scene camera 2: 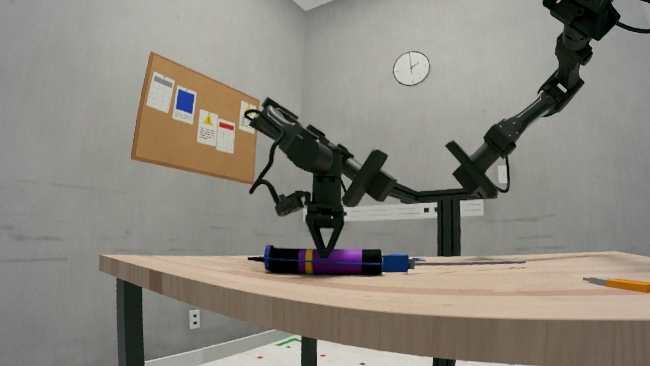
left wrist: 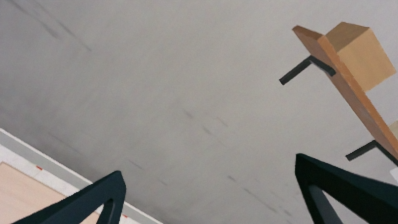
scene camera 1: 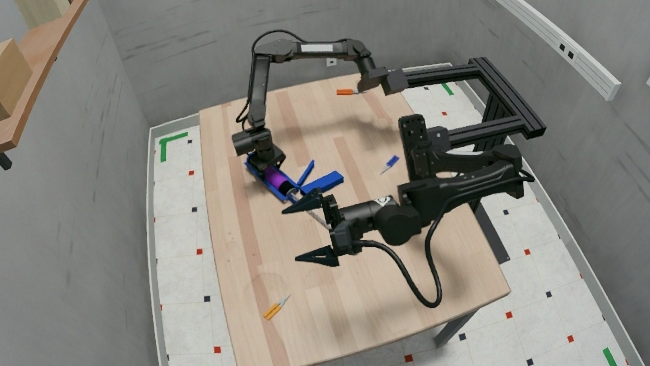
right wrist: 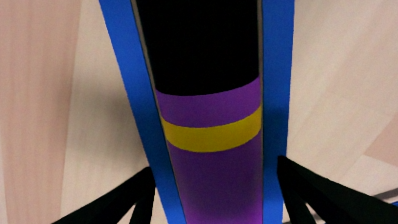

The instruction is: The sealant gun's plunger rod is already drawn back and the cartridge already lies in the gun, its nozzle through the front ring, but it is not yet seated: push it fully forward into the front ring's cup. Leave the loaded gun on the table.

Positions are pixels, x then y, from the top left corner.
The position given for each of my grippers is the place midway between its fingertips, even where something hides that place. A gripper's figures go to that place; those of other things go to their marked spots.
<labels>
My left gripper [scene camera 1: 288,236]: 75 cm from the lens. A blue sealant gun [scene camera 1: 334,178]: 140 cm from the lens.
</labels>
